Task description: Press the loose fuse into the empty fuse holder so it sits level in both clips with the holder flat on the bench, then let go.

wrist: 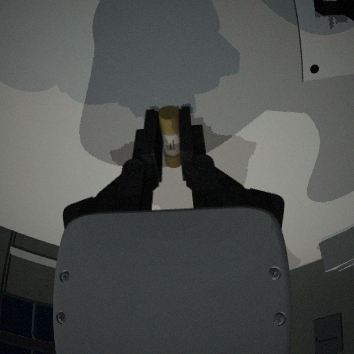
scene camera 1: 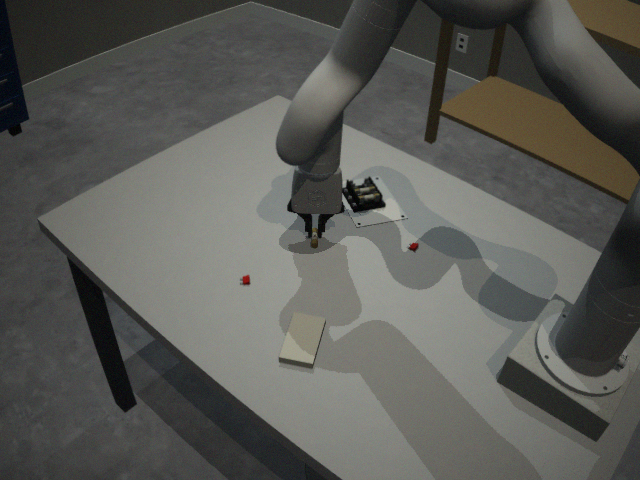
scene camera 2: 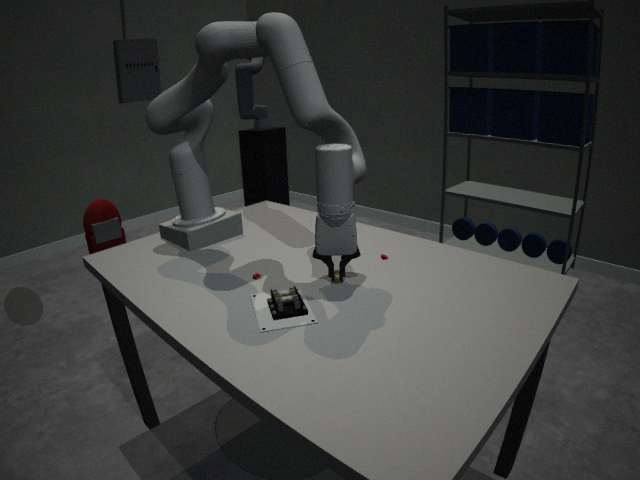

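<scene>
The loose fuse [scene camera 1: 314, 240] [scene camera 2: 337, 276] [wrist: 171, 142] has gold caps and a pale printed label. My gripper [scene camera 1: 314, 233] [scene camera 2: 336, 279] [wrist: 169, 123] is shut on the fuse, with one dark finger against each side, low over the bench. I cannot tell whether the fuse touches the bench. The black fuse holder [scene camera 1: 354, 204] [scene camera 2: 289, 313] stands on a white plate [scene camera 1: 387, 215] [scene camera 2: 284, 326] [wrist: 325, 47], to the right of my gripper in scene camera 1. Gold-capped fuses sit in the holder; its empty place is hard to make out. A dark corner of the holder shows at the wrist view's top right.
A small red part [scene camera 1: 246, 280] [scene camera 2: 384, 256] lies on the bench, and another red part [scene camera 1: 413, 246] [scene camera 2: 256, 276] lies nearer the arm's base [scene camera 1: 558, 382] [scene camera 2: 201, 235]. A flat beige block [scene camera 1: 303, 338] lies on the bench in scene camera 1.
</scene>
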